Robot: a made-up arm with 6 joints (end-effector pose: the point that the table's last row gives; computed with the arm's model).
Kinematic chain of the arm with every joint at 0, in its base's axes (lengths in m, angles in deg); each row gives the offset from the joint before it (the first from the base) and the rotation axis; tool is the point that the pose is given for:
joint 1: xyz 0 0 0.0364 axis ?
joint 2: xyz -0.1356 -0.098 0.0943 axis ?
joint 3: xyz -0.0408 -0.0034 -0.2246 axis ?
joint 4: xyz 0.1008 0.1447 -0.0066 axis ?
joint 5: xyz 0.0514 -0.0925 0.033 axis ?
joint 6: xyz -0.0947 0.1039 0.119 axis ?
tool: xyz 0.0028 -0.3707 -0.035
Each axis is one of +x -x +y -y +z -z.
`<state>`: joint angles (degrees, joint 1 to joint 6).
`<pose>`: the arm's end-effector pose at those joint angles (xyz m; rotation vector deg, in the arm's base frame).
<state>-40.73 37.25 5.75 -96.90 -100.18 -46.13</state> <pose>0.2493 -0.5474 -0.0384 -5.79 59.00 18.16</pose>
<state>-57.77 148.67 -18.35 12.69 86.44 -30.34</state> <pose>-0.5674 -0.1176 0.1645 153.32 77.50 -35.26</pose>
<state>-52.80 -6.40 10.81 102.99 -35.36 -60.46</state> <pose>-0.2552 0.3931 -0.2837 -61.18 -66.47 -111.22</pose>
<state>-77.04 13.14 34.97 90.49 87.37 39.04</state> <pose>-0.1317 0.2091 -0.2424 142.11 53.19 -39.77</pose>
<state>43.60 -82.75 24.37 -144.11 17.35 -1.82</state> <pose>0.0429 0.4519 0.5319 -124.88 -4.39 42.17</pose>
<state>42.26 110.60 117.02 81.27 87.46 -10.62</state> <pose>-0.1319 -0.0278 0.1540 84.83 45.12 137.19</pose>
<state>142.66 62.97 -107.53 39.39 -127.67 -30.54</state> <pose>0.5067 -0.1642 -0.1982 95.74 -32.55 98.62</pose>
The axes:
joint 1: +y
joint 2: -x
joint 3: +z
joint 4: -x
joint 5: -y
joint 6: +z

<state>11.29 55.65 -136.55 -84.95 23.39 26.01</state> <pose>-0.3403 -0.6069 -0.0130 -31.17 -132.32 -38.81</pose>
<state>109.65 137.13 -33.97 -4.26 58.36 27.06</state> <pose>0.3691 -0.0121 0.0938 -31.49 -5.75 147.67</pose>
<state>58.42 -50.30 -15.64 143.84 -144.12 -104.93</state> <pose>0.0634 0.2914 -0.4230 113.83 5.35 11.09</pose>
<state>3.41 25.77 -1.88 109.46 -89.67 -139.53</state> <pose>0.0325 -0.0242 -0.6073 68.44 72.60 63.36</pose>
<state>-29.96 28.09 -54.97 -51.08 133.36 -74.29</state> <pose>0.4573 -0.4541 -0.0572 -60.90 122.10 27.74</pose>
